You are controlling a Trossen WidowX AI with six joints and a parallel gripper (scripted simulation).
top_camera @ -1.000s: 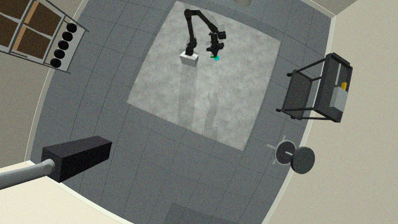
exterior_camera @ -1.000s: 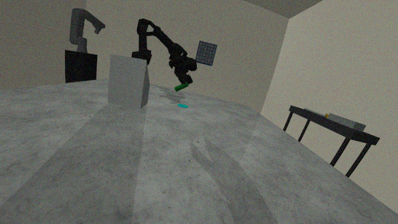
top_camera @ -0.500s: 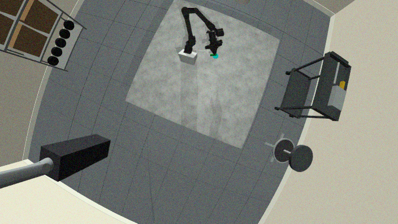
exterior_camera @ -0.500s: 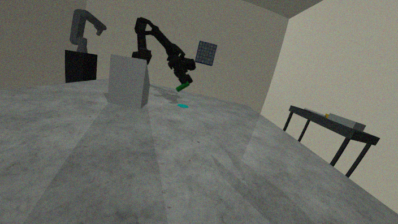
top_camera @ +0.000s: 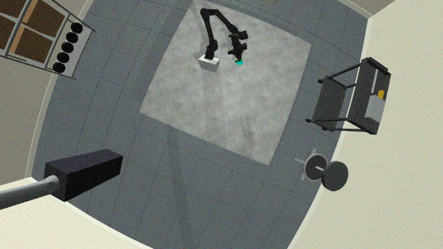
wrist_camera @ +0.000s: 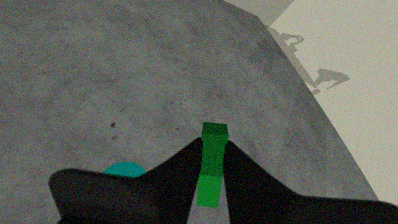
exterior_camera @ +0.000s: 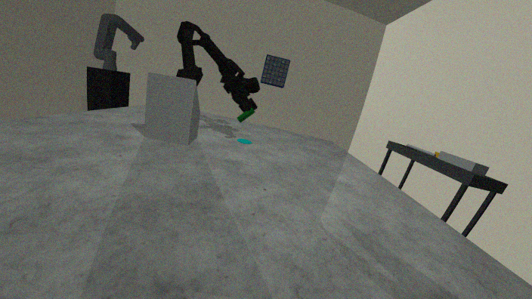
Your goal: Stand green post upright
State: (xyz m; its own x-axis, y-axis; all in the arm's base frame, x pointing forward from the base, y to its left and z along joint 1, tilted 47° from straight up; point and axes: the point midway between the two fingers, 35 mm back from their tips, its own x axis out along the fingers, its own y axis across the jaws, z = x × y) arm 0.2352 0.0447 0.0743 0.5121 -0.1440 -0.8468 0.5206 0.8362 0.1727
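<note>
My gripper tip is now 13 cm above the cyan circle and 4 cm to the right of it. Round my gripper tip: green post (2 cm below, 1 cm behind).
</note>
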